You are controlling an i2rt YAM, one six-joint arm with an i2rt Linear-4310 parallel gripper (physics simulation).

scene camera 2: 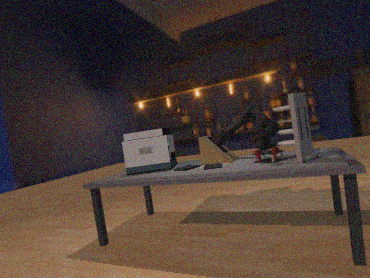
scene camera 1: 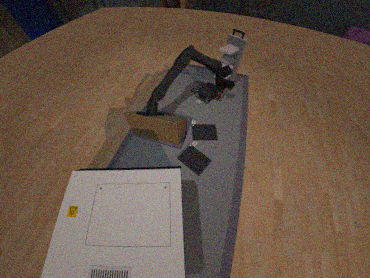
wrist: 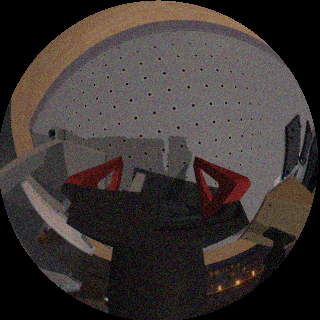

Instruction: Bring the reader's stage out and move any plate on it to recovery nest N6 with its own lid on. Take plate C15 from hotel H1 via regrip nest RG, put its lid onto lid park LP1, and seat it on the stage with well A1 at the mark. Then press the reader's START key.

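Frame: origin at the arm's base, x up, y ahead, z left, level; centimetres.
Where they show: gripper, fingertip midpoint: (scene camera 2: 267, 161) (scene camera 1: 219, 96) (wrist: 157, 160); arm's base at its link origin: (scene camera 2: 217, 144) (scene camera 1: 151, 114).
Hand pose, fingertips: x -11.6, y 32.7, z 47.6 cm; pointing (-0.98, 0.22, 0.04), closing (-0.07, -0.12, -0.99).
Note:
Things, the pixels of their top centre, and the offset from my fingertips.
- dark nest at its top centre: (wrist: 174, 242) (scene camera 2: 267, 149) (scene camera 1: 208, 88) dx +6.3, dy -9.9, dz -1.6 cm
- white reader at its top centre: (scene camera 1: 115, 222) (scene camera 2: 148, 131) dx +31.6, dy -8.6, dz -98.6 cm
My gripper (scene camera 1: 219, 94) (scene camera 2: 266, 154) (wrist: 157, 160) is open, its red fingers apart with no plate between them. It is low at a dark nest (scene camera 1: 204, 92) (wrist: 172, 189), which shows between and below the fingers in the wrist view; I take it for regrip nest RG. Hotel H1 (scene camera 1: 237, 51) (scene camera 2: 300, 127) stands upright beside the gripper. White plates (scene camera 1: 229, 49) (scene camera 2: 285, 131) (wrist: 56, 216) sit on its shelves; their labels are not readable, so C15 cannot be picked out. The white reader (scene camera 1: 127, 215) (scene camera 2: 145, 154) stands at the other end; its stage and START key do not show.
Two dark flat pads (scene camera 1: 204, 132) (scene camera 1: 194, 160) lie between the arm's wooden base (scene camera 1: 159, 130) (scene camera 2: 212, 151) (wrist: 285, 206) and the table's long edge. Dark pads (wrist: 292, 145) also show at the right of the wrist view. The arm reaches from this base towards the hotel.

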